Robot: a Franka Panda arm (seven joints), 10 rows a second.
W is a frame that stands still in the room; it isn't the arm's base.
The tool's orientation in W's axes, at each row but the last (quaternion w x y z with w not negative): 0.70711 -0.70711 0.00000 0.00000; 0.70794 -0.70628 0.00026 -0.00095; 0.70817 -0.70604 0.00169 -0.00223; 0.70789 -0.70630 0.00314 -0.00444; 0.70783 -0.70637 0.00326 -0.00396; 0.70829 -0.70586 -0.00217 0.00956; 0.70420 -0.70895 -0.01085 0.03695; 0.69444 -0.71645 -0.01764 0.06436; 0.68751 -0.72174 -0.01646 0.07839; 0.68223 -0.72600 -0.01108 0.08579
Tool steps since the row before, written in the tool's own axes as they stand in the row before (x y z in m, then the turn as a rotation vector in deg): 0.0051 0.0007 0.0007 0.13 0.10 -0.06; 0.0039 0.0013 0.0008 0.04 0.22 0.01; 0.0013 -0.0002 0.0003 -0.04 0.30 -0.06; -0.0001 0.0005 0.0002 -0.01 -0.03 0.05; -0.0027 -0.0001 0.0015 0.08 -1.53 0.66; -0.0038 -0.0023 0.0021 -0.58 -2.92 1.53; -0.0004 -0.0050 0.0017 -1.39 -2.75 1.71; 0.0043 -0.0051 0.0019 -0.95 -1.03 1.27; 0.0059 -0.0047 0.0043 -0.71 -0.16 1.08; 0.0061 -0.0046 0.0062 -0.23 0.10 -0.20
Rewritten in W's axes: 0.0051 0.0007 -0.0007 0.13 -0.06 -0.10; 0.0039 0.0008 -0.0013 0.04 0.01 -0.22; 0.0013 0.0003 0.0002 -0.04 -0.06 -0.30; -0.0001 0.0002 -0.0005 -0.01 0.05 0.03; -0.0027 0.0015 0.0001 0.09 0.66 1.53; -0.0038 0.0020 0.0023 -0.57 1.51 2.93; -0.0003 0.0017 0.0050 -1.40 1.63 2.79; 0.0044 0.0026 0.0047 -1.02 1.19 1.06; 0.0056 0.0053 0.0040 -0.83 0.98 0.18; 0.0056 0.0073 0.0036 -0.21 -0.24 -0.06
